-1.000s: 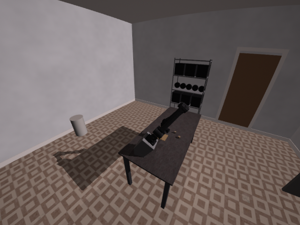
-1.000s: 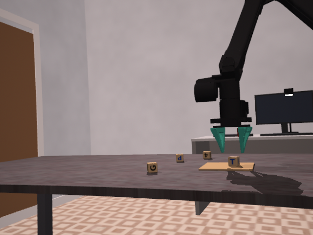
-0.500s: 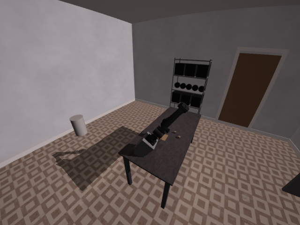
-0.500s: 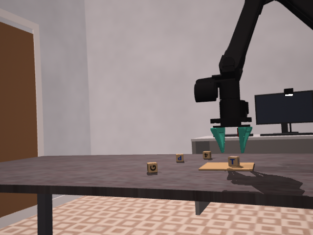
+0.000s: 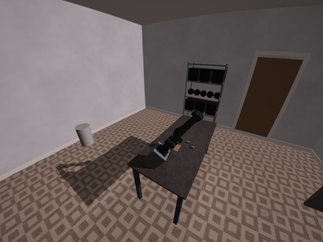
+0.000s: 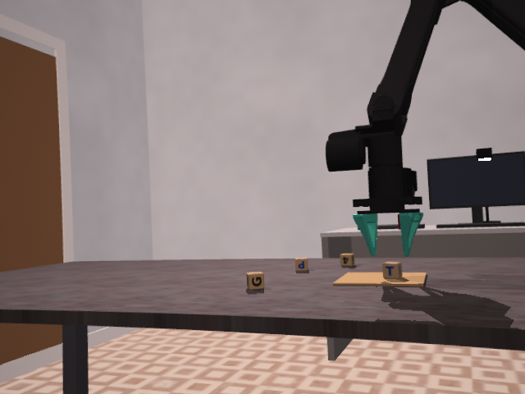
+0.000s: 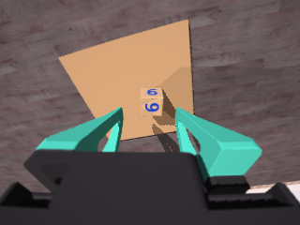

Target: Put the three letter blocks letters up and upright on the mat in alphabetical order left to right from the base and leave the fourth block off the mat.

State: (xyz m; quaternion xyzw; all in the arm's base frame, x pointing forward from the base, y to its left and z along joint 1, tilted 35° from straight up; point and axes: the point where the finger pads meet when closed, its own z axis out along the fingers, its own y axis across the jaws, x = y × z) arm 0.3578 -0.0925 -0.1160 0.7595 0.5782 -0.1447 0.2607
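Now: hand 3 cm above the block. Also, from my hand: mat: 5 cm below, 2 cm ahead.
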